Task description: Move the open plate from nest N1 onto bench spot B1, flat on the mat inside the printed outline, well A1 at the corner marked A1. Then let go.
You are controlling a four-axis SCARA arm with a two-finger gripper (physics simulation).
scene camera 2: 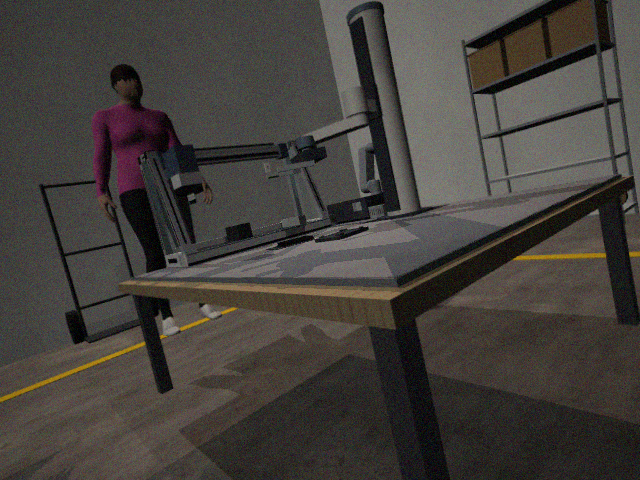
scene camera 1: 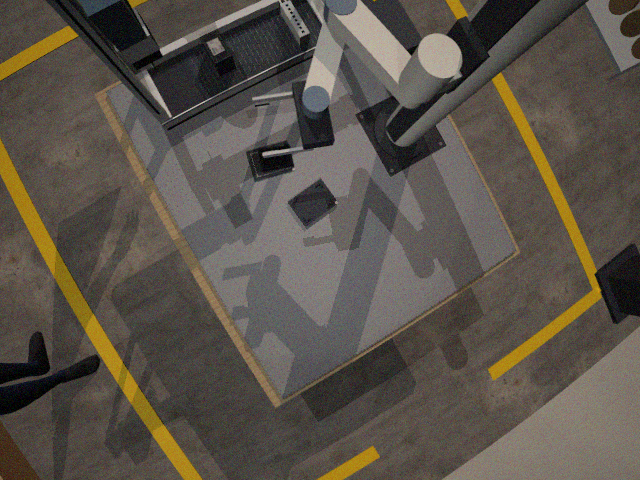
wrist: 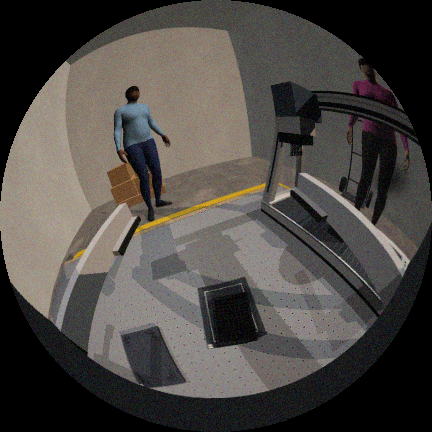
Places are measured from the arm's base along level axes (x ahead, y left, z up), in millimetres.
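Pixels of known places: gripper, between the fingertips: [scene camera 2: 271, 173] [scene camera 1: 257, 127] [wrist: 212, 194]; arm's base, origin of its link: [scene camera 1: 400, 131].
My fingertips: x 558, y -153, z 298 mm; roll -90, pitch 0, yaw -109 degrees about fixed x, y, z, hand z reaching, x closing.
Note:
Ahead of a thing's pixels: the offset from my fingertips to its middle. "pt": to the spot under its first point.
The black open plate @(13 mm left, 27 mm back, 277 mm down) [scene camera 1: 277, 164] [scene camera 2: 293, 241] [wrist: 231, 317] lies flat on the dark mat of bench spot B1 @(pt 58 mm left, 31 mm ahead, 284 mm down) [wrist: 204, 307], inside the printed pale outline. A small pale tag @(pt 85 mm left, 69 mm back, 284 mm down) [wrist: 210, 346] sits at the mat's near left corner in the wrist view; its lettering and the plate's own A1 corner are too small to read. Nest N1 @(241 mm left, 69 mm back, 277 mm down) [scene camera 1: 312, 203] [scene camera 2: 341, 234] [wrist: 153, 357] is a low dark base beside it, with no plate on it. My gripper [scene camera 1: 272, 125] [scene camera 2: 273, 169] [wrist: 212, 194] is open and empty, raised above the bench, its fingers wide apart and clear of the plate.
A gantry frame [scene camera 1: 217, 98] [scene camera 2: 178, 258] [wrist: 320, 260] with a dark deck stands along the bench's back edge. The arm's column [scene camera 1: 439, 105] [scene camera 2: 392, 113] rises beside the nest. Two people [scene camera 2: 134, 129] [wrist: 137, 125] stand beyond the bench.

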